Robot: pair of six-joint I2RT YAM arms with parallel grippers.
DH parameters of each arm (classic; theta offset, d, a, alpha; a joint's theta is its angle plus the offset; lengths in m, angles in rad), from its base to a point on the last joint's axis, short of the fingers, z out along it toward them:
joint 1: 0 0.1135 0.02 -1.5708
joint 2: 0 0 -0.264 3.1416
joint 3: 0.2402 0 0.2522 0
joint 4: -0.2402 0 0.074 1.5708
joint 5: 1.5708 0 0 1.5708
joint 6: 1.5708 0.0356 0 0
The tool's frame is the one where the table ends.
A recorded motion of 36 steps. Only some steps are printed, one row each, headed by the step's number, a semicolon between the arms.
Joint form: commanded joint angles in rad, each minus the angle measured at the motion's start. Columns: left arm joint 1, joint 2, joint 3, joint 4, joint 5, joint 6; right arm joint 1, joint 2, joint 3, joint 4, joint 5, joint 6.
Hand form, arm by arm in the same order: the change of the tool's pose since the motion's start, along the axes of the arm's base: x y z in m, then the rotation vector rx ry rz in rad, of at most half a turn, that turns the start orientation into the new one. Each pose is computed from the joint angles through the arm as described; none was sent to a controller.
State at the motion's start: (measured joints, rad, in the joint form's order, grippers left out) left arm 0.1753 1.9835 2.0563 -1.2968 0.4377 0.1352; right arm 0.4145 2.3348 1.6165 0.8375 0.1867 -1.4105
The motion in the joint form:
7: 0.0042 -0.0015 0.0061 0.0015 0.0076 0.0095; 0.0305 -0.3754 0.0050 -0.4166 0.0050 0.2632
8: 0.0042 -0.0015 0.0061 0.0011 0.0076 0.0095; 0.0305 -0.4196 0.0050 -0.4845 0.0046 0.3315
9: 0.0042 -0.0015 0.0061 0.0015 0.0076 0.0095; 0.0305 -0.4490 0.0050 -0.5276 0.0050 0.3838
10: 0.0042 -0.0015 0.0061 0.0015 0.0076 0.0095; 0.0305 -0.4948 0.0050 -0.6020 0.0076 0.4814
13: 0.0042 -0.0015 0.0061 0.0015 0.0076 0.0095; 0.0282 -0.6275 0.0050 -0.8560 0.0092 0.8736
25: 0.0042 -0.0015 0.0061 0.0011 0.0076 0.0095; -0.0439 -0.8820 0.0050 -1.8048 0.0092 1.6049
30: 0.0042 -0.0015 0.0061 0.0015 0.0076 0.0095; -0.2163 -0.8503 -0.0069 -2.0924 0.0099 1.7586
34: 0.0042 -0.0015 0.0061 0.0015 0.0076 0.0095; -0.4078 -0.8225 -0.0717 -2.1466 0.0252 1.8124
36: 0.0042 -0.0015 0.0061 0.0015 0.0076 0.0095; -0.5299 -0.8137 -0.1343 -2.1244 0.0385 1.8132
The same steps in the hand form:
7: -0.0003 0.0014 0.0024 -0.0018 -0.0137 -0.0065; -0.0563 -0.0090 0.1412 0.2399 0.0951 0.0515
8: -0.0003 0.0014 0.0024 -0.0019 -0.0133 -0.0065; -0.0652 -0.0132 0.1539 0.2964 0.1326 0.0547
9: -0.0003 0.0014 0.0024 -0.0018 -0.0137 -0.0065; -0.0715 -0.0162 0.1623 0.3416 0.1572 0.0562
10: -0.0003 0.0014 0.0024 -0.0018 -0.0137 -0.0065; -0.0819 -0.0213 0.1743 0.4253 0.2050 0.0547
13: -0.0003 0.0014 0.0024 -0.0018 -0.0137 -0.0065; -0.1156 -0.0385 0.2014 0.7612 0.3957 0.0242
25: -0.0003 0.0014 0.0024 -0.0019 -0.0133 -0.0065; -0.2134 -0.1085 0.1969 1.2202 0.9556 -0.5688
30: -0.0003 0.0014 0.0024 -0.0018 -0.0137 -0.0065; -0.2169 -0.1611 0.1671 1.3033 1.0398 -1.0178
34: -0.0003 0.0014 0.0024 -0.0018 -0.0137 -0.0065; -0.2131 -0.2149 0.1398 1.3935 0.9905 -1.3102
36: -0.0003 0.0014 0.0024 -0.0018 -0.0137 -0.0065; -0.2146 -0.2495 0.1211 1.4415 0.9401 -1.4470

